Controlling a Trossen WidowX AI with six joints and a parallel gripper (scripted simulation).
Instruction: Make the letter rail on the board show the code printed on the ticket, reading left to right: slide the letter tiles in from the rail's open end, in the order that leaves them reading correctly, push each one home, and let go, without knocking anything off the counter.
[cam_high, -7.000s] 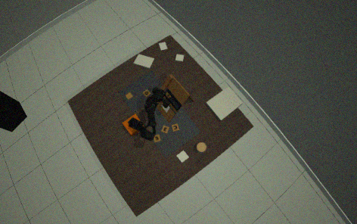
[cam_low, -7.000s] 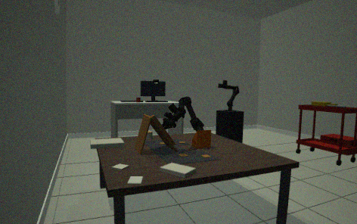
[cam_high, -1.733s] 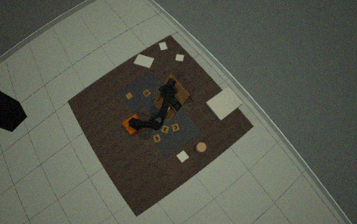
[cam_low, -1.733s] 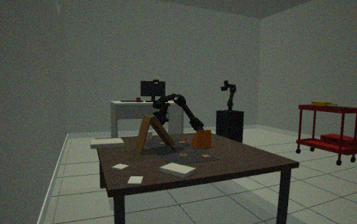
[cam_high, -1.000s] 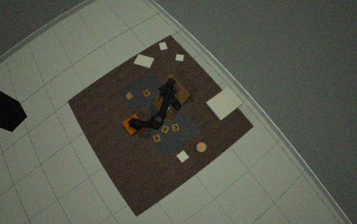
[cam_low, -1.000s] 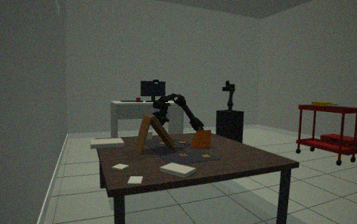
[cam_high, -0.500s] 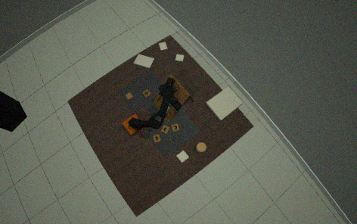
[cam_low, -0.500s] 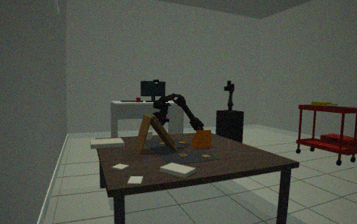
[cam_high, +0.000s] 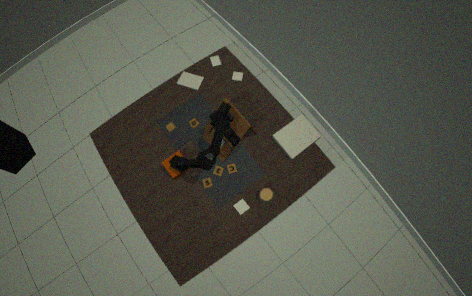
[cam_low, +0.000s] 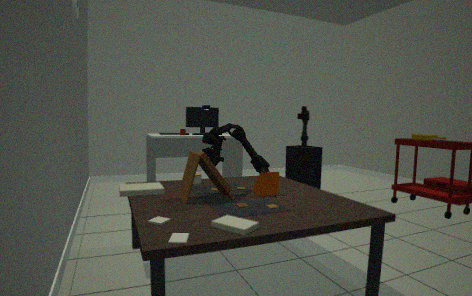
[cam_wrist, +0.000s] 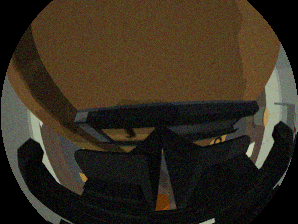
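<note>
Now: gripper tip 30 mm to the right of the tan letter tile and 10 mm short of it. The rest, counted from my gripper tip: white slab: 350 mm ahead, 340 mm to the right, 150 mm below; then white ticket: 90 mm below, 60 mm behind; then white pad: 530 mm to the left, 160 mm below, 140 mm ahead.
</note>
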